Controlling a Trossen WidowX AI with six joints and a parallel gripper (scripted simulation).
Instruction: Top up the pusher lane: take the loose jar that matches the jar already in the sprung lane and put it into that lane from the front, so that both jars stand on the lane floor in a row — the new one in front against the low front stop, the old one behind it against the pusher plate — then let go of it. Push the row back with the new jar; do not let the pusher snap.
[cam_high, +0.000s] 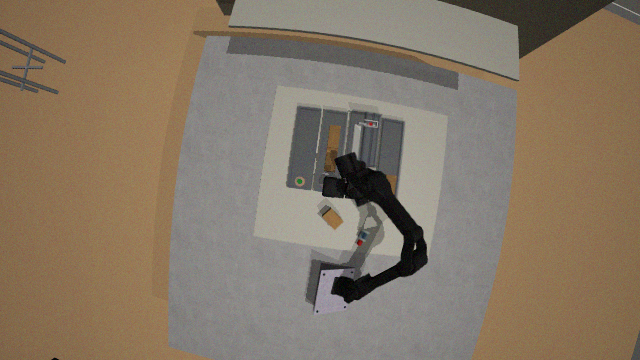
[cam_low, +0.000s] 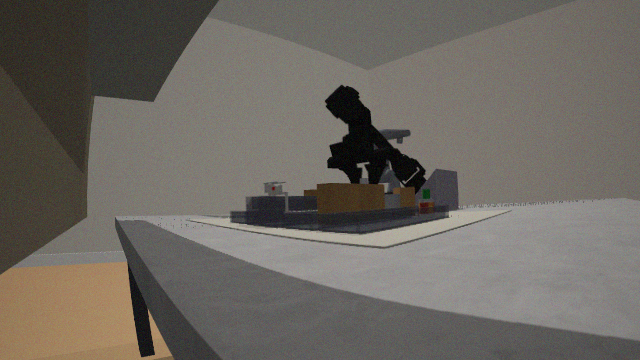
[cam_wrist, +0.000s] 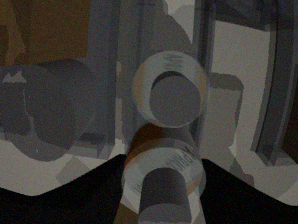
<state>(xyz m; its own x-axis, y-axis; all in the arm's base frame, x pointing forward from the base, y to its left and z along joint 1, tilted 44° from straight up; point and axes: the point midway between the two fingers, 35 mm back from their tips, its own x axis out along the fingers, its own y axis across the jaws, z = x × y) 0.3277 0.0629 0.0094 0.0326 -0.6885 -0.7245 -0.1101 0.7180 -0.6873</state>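
Right now the wide grey jar is 10 mm ahead of my gripper tip, 80 mm to the left of it and 20 mm below it. Round my gripper tip: sprung lane: 150 mm ahead, 10 mm to the right, 30 mm below; red mark: 230 mm ahead, 20 mm to the right, 20 mm above.
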